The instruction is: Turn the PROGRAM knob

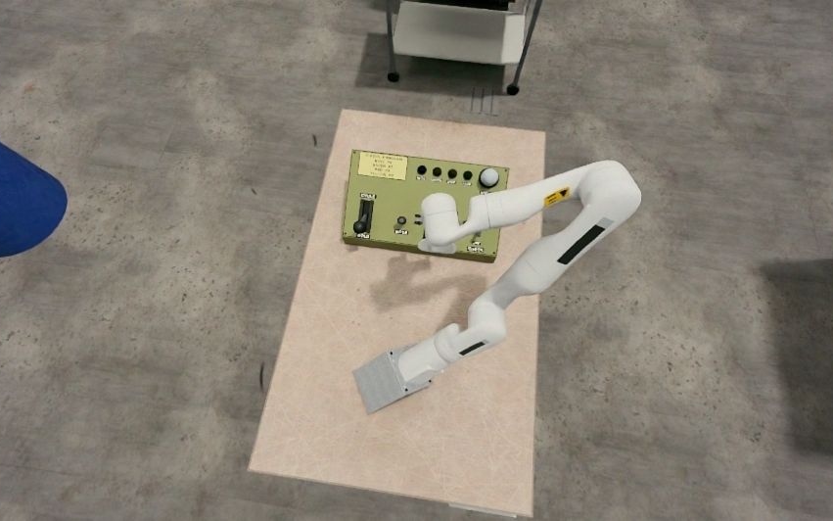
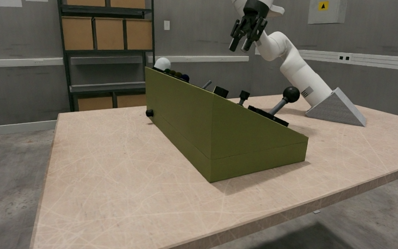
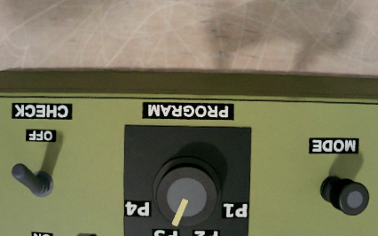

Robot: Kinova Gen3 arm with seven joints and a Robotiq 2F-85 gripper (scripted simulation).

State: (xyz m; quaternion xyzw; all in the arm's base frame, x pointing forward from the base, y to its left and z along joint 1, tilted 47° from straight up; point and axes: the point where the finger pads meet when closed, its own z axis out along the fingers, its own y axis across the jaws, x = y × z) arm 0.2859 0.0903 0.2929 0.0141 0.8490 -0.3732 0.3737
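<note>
The thin toggle is 140 mm below my hand, 130 mm to the right of it and 20 mm ahead of it. Also, from my hand: black ball-topped lever: 220 mm to the left, 130 mm below, 110 mm ahead; small black knob: 140 mm below, 100 mm to the left, 100 mm ahead.
</note>
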